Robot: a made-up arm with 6 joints.
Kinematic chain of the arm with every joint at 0, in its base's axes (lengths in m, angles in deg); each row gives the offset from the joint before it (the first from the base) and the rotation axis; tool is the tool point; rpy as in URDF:
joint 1: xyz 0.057 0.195 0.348 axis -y
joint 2: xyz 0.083 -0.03 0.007 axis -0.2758 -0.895 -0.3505
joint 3: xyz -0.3 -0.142 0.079 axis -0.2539 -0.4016 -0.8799
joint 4: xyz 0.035 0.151 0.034 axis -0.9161 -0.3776 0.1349
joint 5: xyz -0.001 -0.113 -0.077 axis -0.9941 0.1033 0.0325
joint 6: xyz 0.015 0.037 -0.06 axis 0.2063 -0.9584 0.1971
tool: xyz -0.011 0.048 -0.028 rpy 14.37 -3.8 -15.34
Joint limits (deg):
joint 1: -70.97..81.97
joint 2: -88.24..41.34
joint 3: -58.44..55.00
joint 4: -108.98..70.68
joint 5: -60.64..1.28
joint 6: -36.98..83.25
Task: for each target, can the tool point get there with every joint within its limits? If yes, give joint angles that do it. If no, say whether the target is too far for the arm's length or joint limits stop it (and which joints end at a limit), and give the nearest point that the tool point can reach.
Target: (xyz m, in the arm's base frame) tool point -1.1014 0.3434 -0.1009
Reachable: no: too far | nearest point -0.4053 0.1825 0.1688 | short by 0.764 m
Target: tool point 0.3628 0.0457 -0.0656
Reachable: no: joint limits stop it (at a limit: joint 1, joint 2, joint 3, joint 5, joint 6) | nearest point 0.2713 0.2139 0.0284 | short by 0.213 m
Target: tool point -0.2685 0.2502 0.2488
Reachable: yes | joints 22.17 12.97 -40.21 -51.79 -40.06 -20.74
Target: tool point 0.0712 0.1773 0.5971
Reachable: yes | joints -51.66 -27.61 -8.63 -34.01 -28.85 23.26
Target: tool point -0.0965 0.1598 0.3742
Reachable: yes | joints -21.31 24.95 -15.66 55.44 -26.26 55.89
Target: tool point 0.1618 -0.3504 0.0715
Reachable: no: joint limits stop it (at a limit: joint 1, joint 2, joint 3, joint 4, joint 5) | nearest point 0.2094 -0.1406 0.1769 | short by 0.240 m
